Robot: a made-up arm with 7 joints.
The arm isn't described. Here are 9 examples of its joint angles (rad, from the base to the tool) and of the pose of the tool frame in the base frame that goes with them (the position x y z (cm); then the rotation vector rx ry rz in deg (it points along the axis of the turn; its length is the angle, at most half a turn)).
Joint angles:
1: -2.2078 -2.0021 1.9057 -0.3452 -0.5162 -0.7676 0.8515
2: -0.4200 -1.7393 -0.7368 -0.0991 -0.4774 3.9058 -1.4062
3: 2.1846 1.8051 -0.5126 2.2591 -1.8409 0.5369 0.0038
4: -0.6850 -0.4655 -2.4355 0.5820 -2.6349 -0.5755 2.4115
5: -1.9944 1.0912 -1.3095 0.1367 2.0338 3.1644 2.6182
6: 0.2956 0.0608 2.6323 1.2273 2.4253 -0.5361 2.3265
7: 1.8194 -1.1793 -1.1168 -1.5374 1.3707 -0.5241 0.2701
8: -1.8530 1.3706 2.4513 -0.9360 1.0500 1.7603 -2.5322
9: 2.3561 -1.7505 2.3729 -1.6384 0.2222 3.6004 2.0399
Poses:
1: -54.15 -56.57 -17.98 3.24 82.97 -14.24
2: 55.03 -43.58 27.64 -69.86 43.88 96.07
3: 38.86 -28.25 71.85 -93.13 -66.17 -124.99
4: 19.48 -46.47 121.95 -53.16 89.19 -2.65
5: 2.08 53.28 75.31 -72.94 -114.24 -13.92
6: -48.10 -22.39 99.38 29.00 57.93 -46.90
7: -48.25 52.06 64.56 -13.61 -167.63 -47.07
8: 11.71 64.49 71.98 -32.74 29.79 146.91
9: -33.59 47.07 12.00 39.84 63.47 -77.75
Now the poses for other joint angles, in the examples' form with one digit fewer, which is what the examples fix.
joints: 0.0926 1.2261 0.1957 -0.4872 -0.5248 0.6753 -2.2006
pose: -88.6 -23.3 33.0 1.0 -51.9 54.9
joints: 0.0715 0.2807 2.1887 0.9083 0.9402 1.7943 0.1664
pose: -21.4 19.8 101.8 -42.3 -31.5 1.4
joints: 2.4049 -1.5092 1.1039 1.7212 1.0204 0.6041 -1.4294
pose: -51.6 6.8 8.6 11.3 -88.9 128.1
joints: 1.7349 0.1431 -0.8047 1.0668 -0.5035 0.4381 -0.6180
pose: 33.9 15.7 122.9 106.7 94.2 84.5
